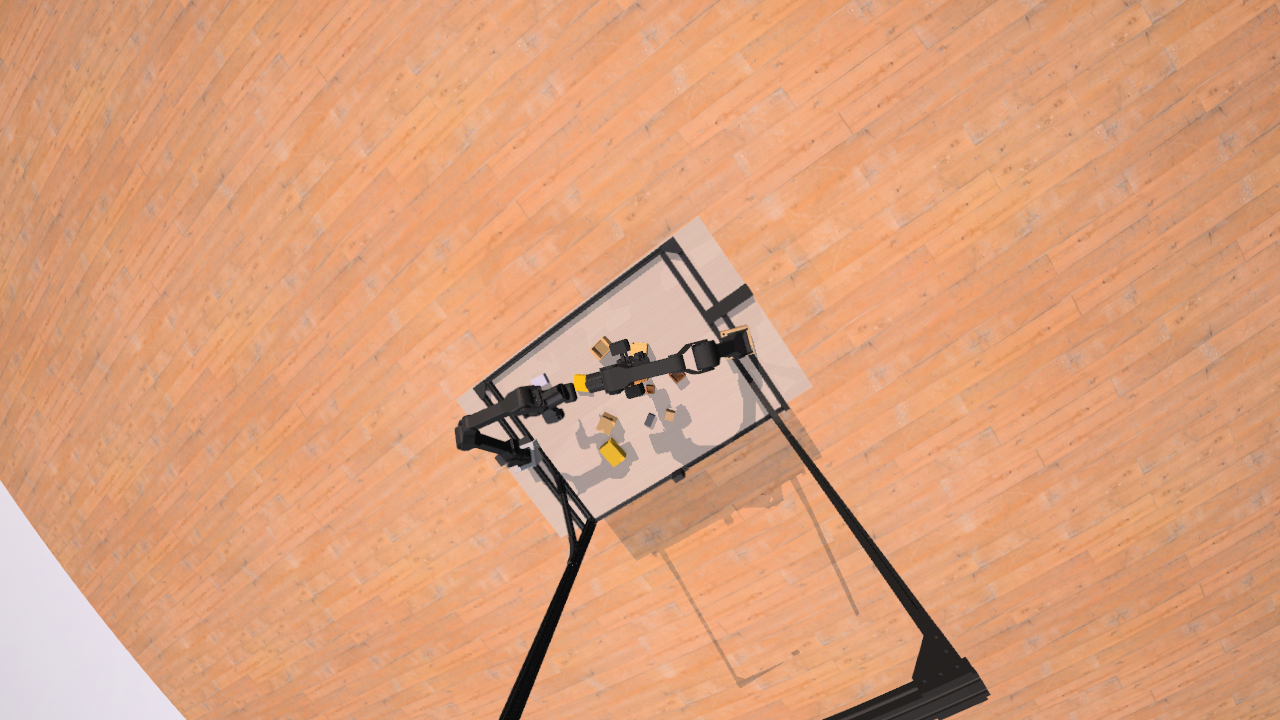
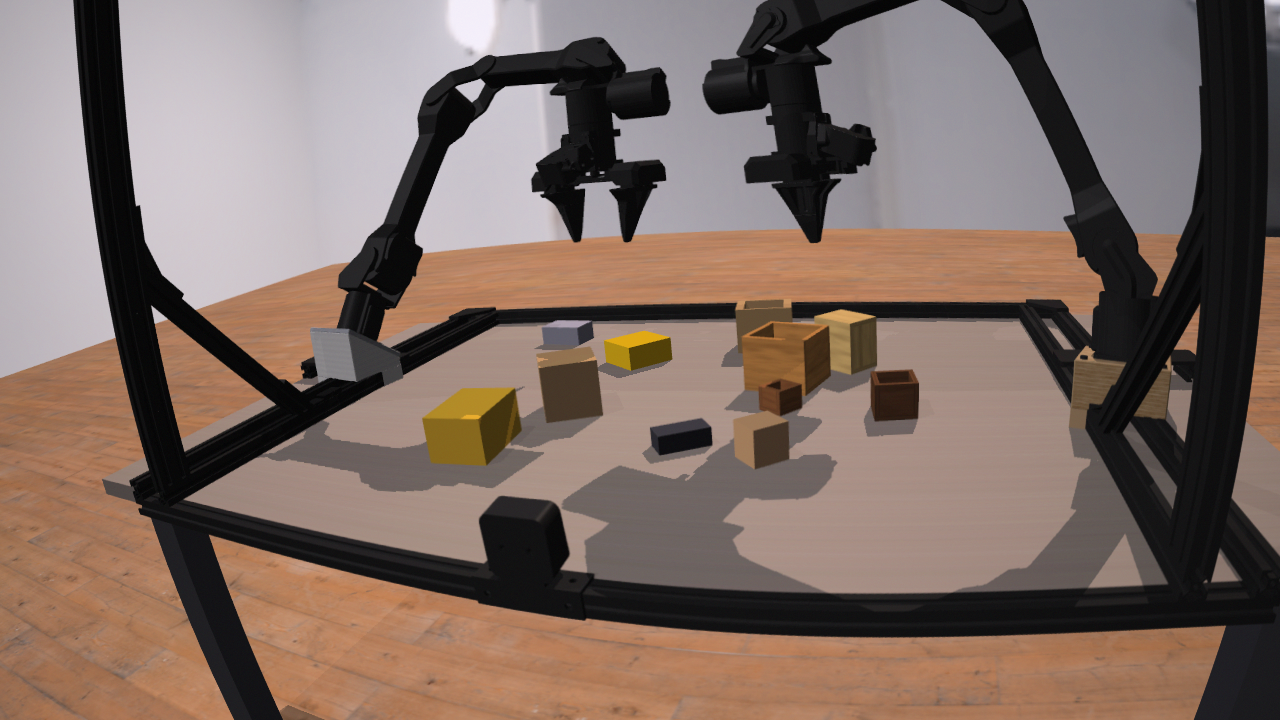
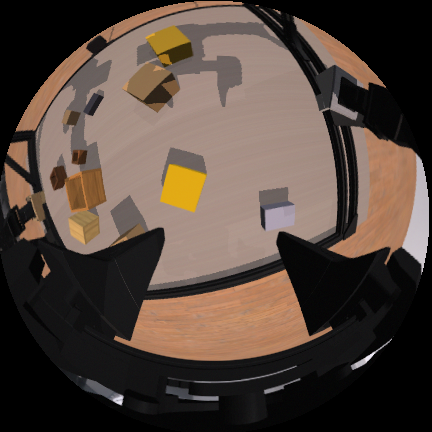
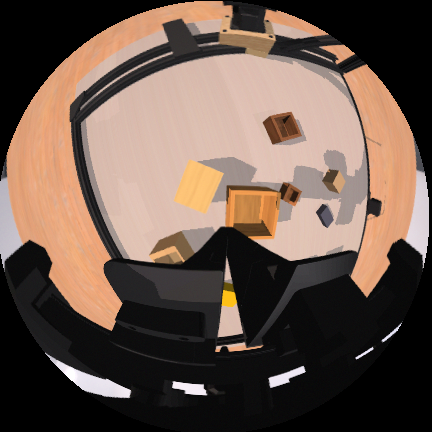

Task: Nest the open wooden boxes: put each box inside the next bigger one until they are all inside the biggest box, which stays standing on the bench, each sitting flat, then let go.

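Places are measured from the left arm's base along level axes (x up, y back, z right), in millimetres.
Where they show: left gripper, fingertip midpoint: [image 2: 601, 242] [image 3: 222, 235]; right gripper, fingertip midpoint: [image 2: 815, 242] [image 3: 45, 238] [image 4: 225, 232]; left arm's base, link origin: [image 1: 523, 456] [image 2: 354, 339] [image 3: 348, 94]; right arm's base, link origin: [image 1: 737, 342] [image 2: 1125, 357] [image 3: 31, 208].
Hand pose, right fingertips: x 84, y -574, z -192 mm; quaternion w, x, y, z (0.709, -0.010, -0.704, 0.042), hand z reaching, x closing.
Each offset is from my right fingertips to the centre of the thing.
The orange-brown box @(dx -117, dy +22, dz +49 mm) [image 2: 771, 360] [image 3: 95, 186] [image 4: 250, 210] stands open upward, with no box seen inside. The pale box @(dx -117, dy -23, dz -27 mm) [image 2: 850, 342] [image 3: 84, 227] [image 4: 199, 186] sits beside it, showing closed faces; its opening is hidden. The tan open box [image 2: 760, 331] [image 4: 175, 246] stands behind them. The dark brown box @(dx -128, dy -116, dz +115 mm) [image 2: 895, 398] [image 3: 58, 178] [image 4: 282, 128] stands open upward, apart. The smallest reddish box @(dx -134, dy +0, dz +130 mm) [image 2: 780, 397] [image 3: 79, 156] [image 4: 291, 194] is close beside the orange-brown one. My right gripper [image 2: 812, 240] [image 4: 225, 232] is shut, empty, high above the boxes. My left gripper [image 2: 601, 240] [image 3: 222, 235] is open, empty, high left.
A big yellow block @(dx -124, dy +237, dz +310 mm) [image 2: 465, 434] [image 3: 170, 45], a tan box-like piece @(dx -117, dy +208, dz +190 mm) [image 2: 570, 386] [image 3: 150, 82], a flat yellow block @(dx -132, dy +237, dz +9 mm) [image 2: 637, 351] [image 3: 183, 187] and a lavender block @(dx -134, dy +395, dz -60 mm) [image 2: 567, 334] [image 3: 278, 216] stand left. A dark block @(dx -137, dy +51, dz +242 mm) [image 2: 681, 437] and a small tan cube @(dx -129, dy -30, dz +249 mm) [image 2: 761, 440] lie in front.
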